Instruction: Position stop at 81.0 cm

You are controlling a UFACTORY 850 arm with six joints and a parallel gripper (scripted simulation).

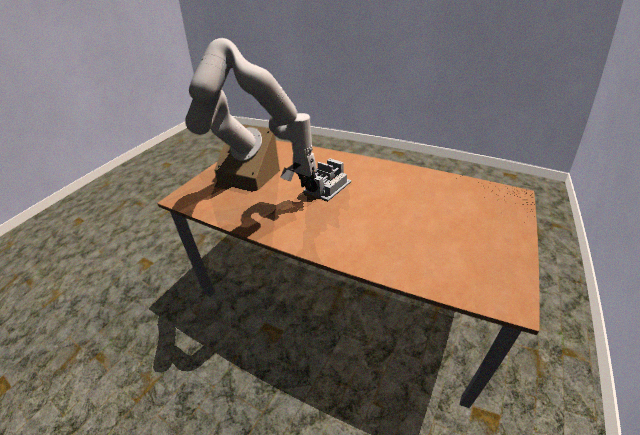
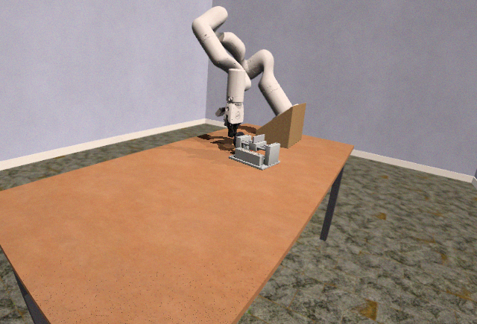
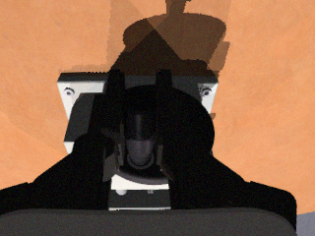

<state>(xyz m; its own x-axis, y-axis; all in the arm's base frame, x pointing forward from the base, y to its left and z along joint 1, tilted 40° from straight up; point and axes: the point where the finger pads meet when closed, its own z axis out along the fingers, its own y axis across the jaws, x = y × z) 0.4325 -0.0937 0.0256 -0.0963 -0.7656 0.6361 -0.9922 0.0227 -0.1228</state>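
My gripper is now 20 mm to the right of the handwheel and 10 mm above it. The rest, counted from my hand: grey stop fixture: 20 mm ahead, 160 mm to the left, 10 mm below.
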